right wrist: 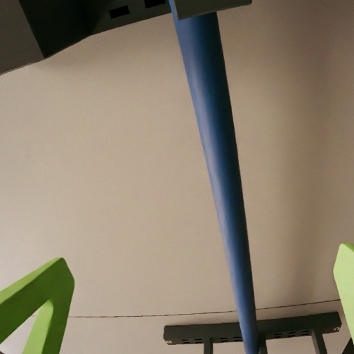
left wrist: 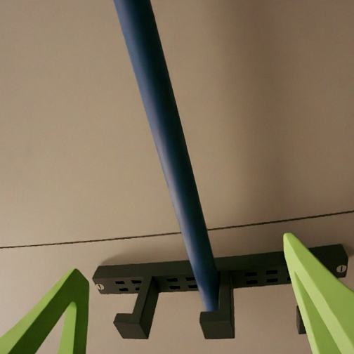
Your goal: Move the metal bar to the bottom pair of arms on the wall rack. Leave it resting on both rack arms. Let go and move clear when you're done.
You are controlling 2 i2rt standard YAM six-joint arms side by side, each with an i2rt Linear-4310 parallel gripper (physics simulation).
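Observation:
The blue metal bar (left wrist: 162, 115) (right wrist: 217, 165) runs lengthwise through both views. Its far end is at the middle arm (left wrist: 217, 325) of the far rack rail (left wrist: 250, 264) (right wrist: 200, 331). In the right wrist view the bar passes behind an arm tip (right wrist: 215, 6) of the near rack rail (right wrist: 100, 15); its near end is hidden. My left gripper (left wrist: 176, 261) is open, with its fingers apart from the bar. My right gripper (right wrist: 196, 266) is open, with one finger on either side of the bar in view. I cannot tell how near the fingers are to the bar.
An outer rack arm (left wrist: 132, 326) sticks out left of the middle one in the left wrist view. Another arm (left wrist: 301, 320) is partly hidden behind the right finger. The beige wall (left wrist: 75, 125) (right wrist: 125, 165) lies behind the bar, with a thin dark seam across it.

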